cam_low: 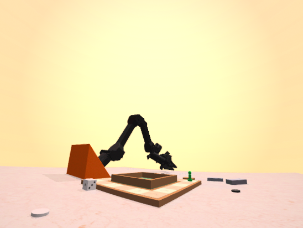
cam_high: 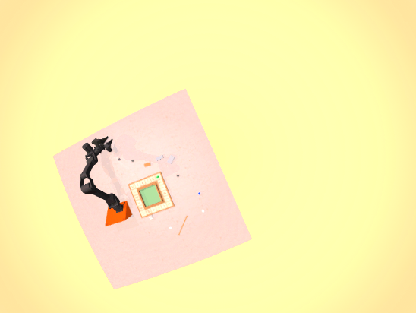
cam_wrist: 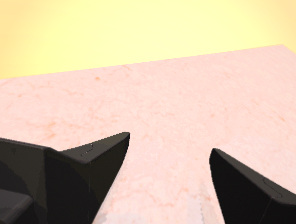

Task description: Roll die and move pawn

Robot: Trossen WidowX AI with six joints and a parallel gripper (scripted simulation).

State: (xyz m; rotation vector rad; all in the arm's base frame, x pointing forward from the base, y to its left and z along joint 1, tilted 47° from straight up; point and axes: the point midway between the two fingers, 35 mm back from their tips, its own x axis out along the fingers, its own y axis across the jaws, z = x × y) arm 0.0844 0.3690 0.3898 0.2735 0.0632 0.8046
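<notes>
The white die is 70 cm to the right of my gripper tip, 10 cm ahead of it and 1 cm below it. Round my gripper tip: flat block: 30 cm to the right, 22 cm ahead, 2 cm below; then green pawn: 42 cm to the right, 27 cm ahead, 1 cm above; then green tray floor: 53 cm to the right, 16 cm ahead, 2 cm below.
</notes>
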